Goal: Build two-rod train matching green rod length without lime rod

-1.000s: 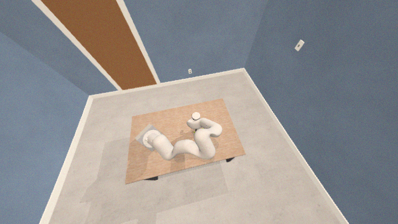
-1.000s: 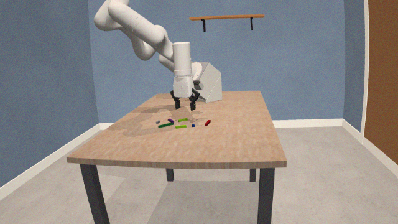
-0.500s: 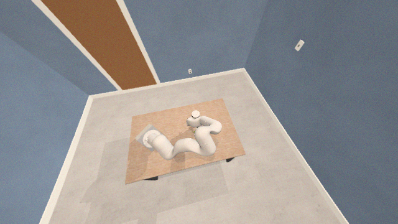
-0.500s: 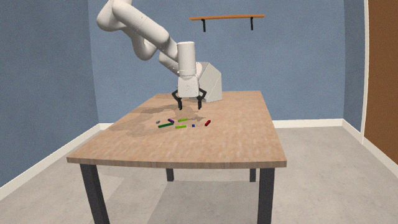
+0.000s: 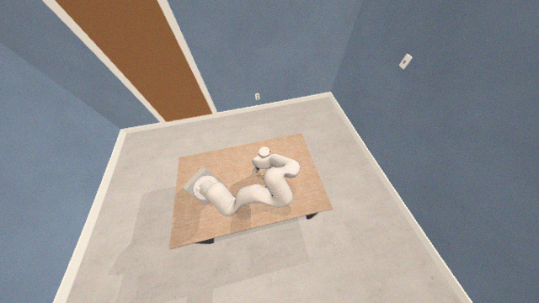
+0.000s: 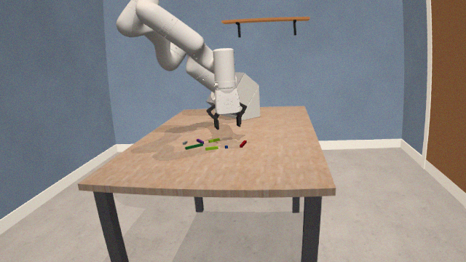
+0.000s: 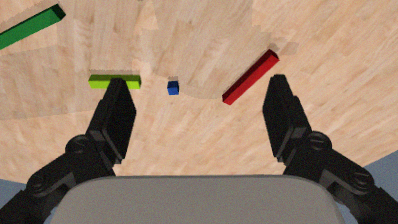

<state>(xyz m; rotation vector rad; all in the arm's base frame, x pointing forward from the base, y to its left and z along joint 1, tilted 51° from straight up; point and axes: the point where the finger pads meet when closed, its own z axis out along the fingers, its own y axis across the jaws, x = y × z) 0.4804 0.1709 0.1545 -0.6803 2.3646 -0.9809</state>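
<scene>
My gripper is now 70 mm above the blue rod, 60 mm short of it and 10 mm to the left of it. The rest, counted from my hand: purple rod 130 mm to the right, 70 mm below, 40 mm behind; red rod 70 mm below, 60 mm to the left, 30 mm ahead; green rod 140 mm to the right, 70 mm below, 30 mm ahead.
</scene>
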